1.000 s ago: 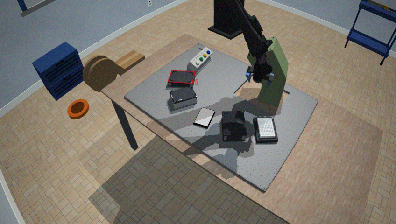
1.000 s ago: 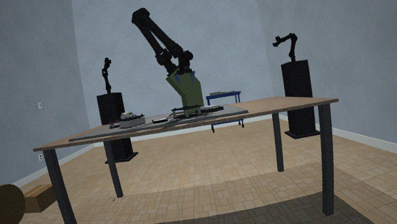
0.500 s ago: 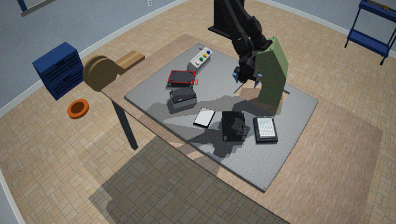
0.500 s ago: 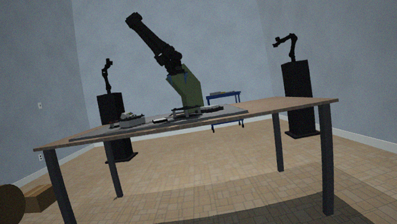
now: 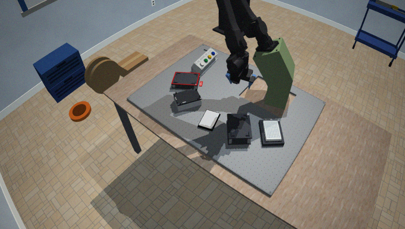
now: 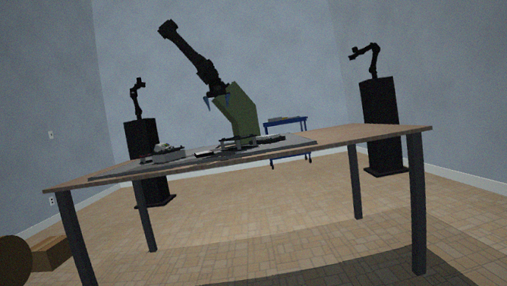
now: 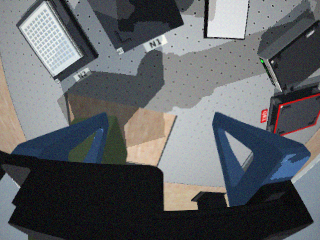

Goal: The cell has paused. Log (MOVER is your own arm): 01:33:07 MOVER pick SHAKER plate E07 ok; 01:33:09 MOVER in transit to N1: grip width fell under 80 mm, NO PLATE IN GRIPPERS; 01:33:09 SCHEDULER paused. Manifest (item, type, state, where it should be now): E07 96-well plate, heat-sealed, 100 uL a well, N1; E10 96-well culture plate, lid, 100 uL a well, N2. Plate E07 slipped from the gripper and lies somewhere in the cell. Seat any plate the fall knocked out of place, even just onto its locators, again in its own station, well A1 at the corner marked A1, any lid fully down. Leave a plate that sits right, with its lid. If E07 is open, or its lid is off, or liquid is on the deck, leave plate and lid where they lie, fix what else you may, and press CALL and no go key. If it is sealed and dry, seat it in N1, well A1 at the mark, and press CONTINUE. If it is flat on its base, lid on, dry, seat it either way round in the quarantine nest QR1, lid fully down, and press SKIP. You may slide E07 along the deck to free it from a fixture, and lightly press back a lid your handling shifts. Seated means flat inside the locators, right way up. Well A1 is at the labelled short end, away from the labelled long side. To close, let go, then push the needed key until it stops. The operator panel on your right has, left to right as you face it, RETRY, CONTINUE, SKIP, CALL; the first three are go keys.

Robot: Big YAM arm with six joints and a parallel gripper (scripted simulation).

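Right now the plate E07 is 22 cm below my hand, 14 cm ahead of it and 8 cm to the right of it. Also, from my hand: grey retry key 41 cm to the right, 16 cm below, 14 cm behind; then yellow skip key 44 cm to the right, 24 cm behind, 16 cm below; then green continue key 42 cm to the right, 19 cm behind, 16 cm below.
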